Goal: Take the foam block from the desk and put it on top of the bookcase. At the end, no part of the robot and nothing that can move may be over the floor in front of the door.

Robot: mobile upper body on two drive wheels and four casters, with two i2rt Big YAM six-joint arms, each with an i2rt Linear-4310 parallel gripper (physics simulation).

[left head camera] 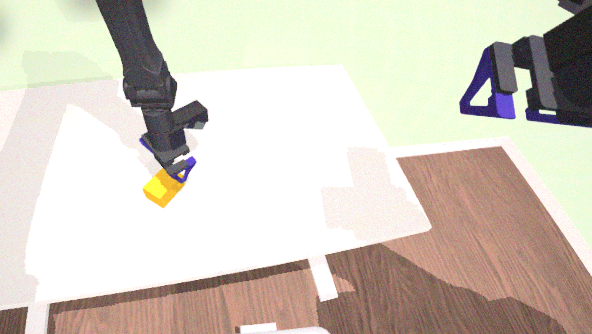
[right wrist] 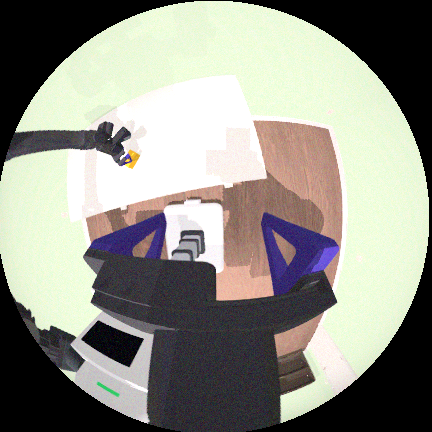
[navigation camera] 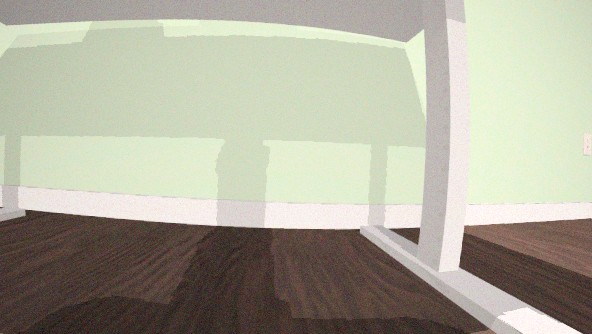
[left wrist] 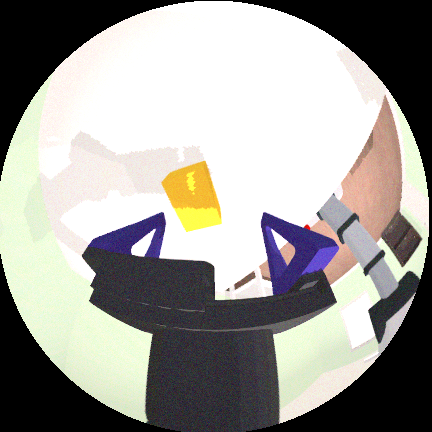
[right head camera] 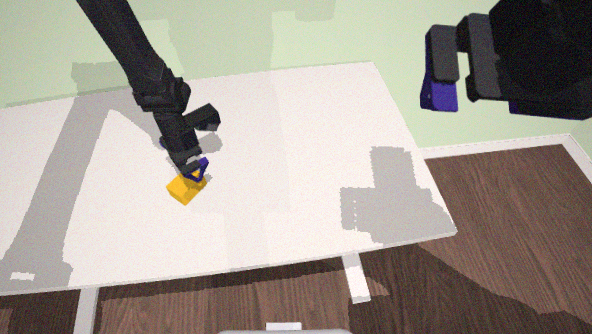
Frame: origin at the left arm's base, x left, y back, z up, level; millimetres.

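Where they show: left gripper, fingertip midpoint: (left head camera: 172, 169) (right wrist: 127, 155) (left wrist: 212, 216) (right head camera: 190, 169); right gripper, fingertip midpoint: (left head camera: 495, 111) (right wrist: 213, 217) (right head camera: 467, 104).
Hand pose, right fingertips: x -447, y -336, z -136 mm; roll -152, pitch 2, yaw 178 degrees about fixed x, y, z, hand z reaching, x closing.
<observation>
Each offset is from my right fingertips to the top centre of the thing. "spot": to the spot under its first point. Level surfaces: height alone.
The yellow-orange foam block @[dx +473, dy -275, dz -508 mm] (left head camera: 161, 190) (right head camera: 185, 191) (left wrist: 192, 195) (right wrist: 134, 160) lies on the white desk @[dz -553 mm] (left head camera: 275, 150) (right head camera: 300, 175) (left wrist: 250, 100) (right wrist: 185, 135). My left gripper (left head camera: 167, 167) (right head camera: 182, 162) (left wrist: 212, 216) is open above the desk, right by the block; one blue finger overlaps the block in the head views. In the left wrist view the block shows beyond the fingertips, nearer the left-hand one. My right gripper (left head camera: 520, 112) (right head camera: 482, 105) (right wrist: 213, 217) is open and empty, high up at the right. A dark brown shelf-like piece (left wrist: 401, 240) (right wrist: 297, 375) may be the bookcase. I cannot make out the door.
The desk's white leg @[spot: dx -42, dy -485, dz -1011 mm] (navigation camera: 435, 150) stands on a long foot bar (navigation camera: 450, 285) before the pale green wall (navigation camera: 525, 100). My white base (right wrist: 212, 215) stands on the wood floor @[dz -1273 mm] (right wrist: 305, 165) along the desk's near edge. A white panel (left wrist: 357, 320) shows low in the left wrist view.
</observation>
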